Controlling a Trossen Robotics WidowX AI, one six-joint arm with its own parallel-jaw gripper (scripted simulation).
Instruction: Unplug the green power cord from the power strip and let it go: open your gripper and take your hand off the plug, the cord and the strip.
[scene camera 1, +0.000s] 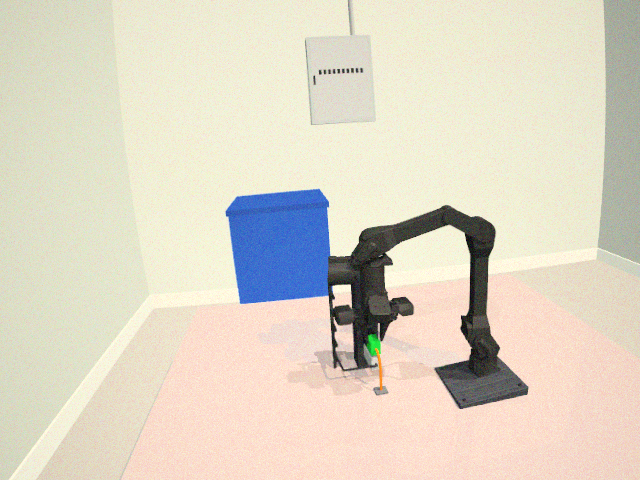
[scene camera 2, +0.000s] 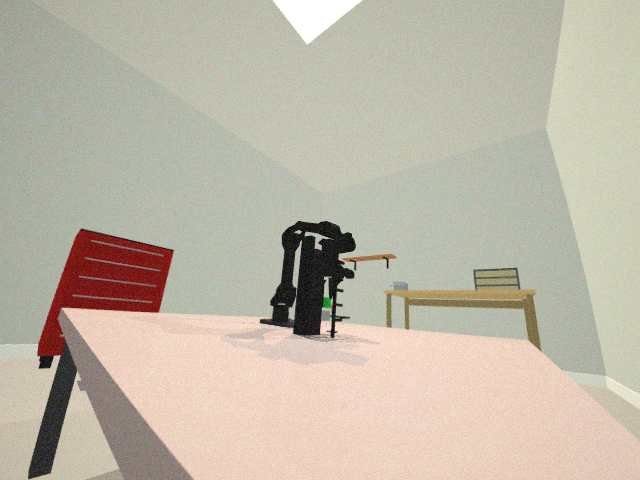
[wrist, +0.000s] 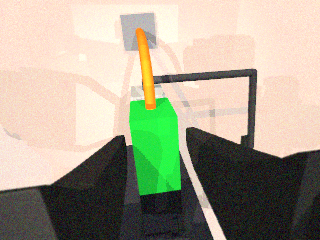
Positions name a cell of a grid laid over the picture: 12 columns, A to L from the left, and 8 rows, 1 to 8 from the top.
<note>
In view: the gripper (scene camera 1: H6), a green plug (wrist: F5) and a grey block (wrist: E1).
The gripper is seen too in the wrist view (wrist: F5).
</note>
